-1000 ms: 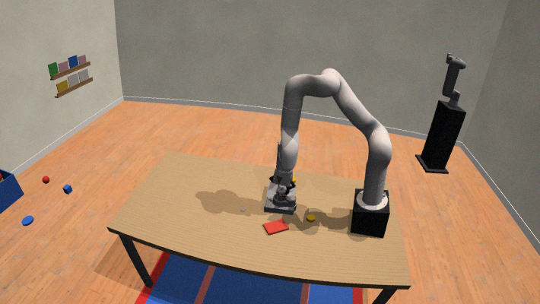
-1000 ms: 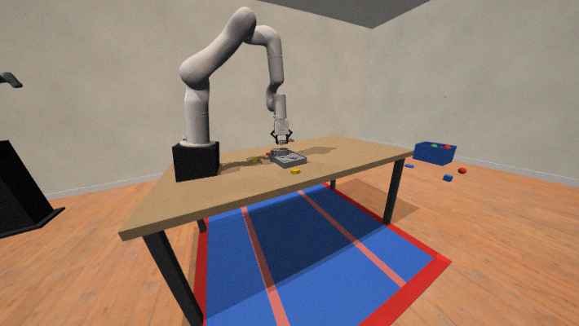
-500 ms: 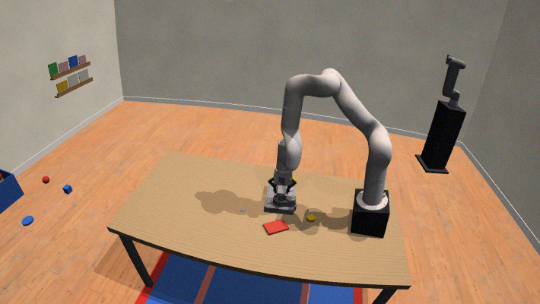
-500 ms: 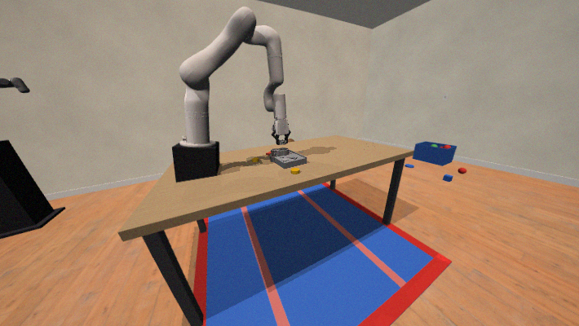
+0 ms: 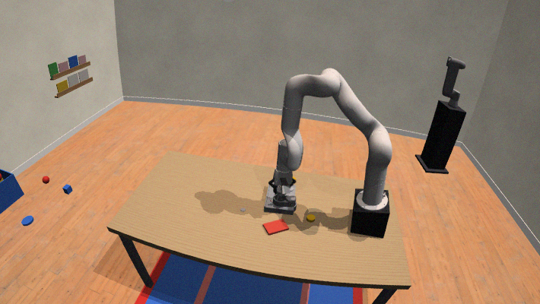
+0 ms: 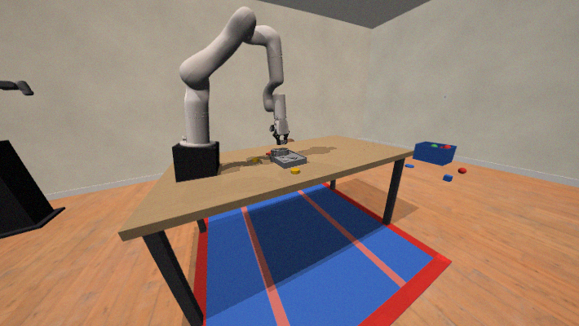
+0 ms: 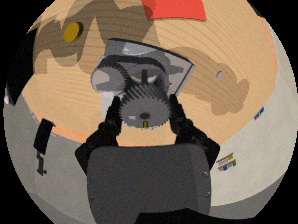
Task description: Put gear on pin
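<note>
Right now my hand is right at the toothed gear. Also, from my hand: small grey disc 21 cm ahead, 5 cm to the left, 13 cm below; red flat tile 2 cm ahead, 18 cm to the left, 12 cm below.
</note>
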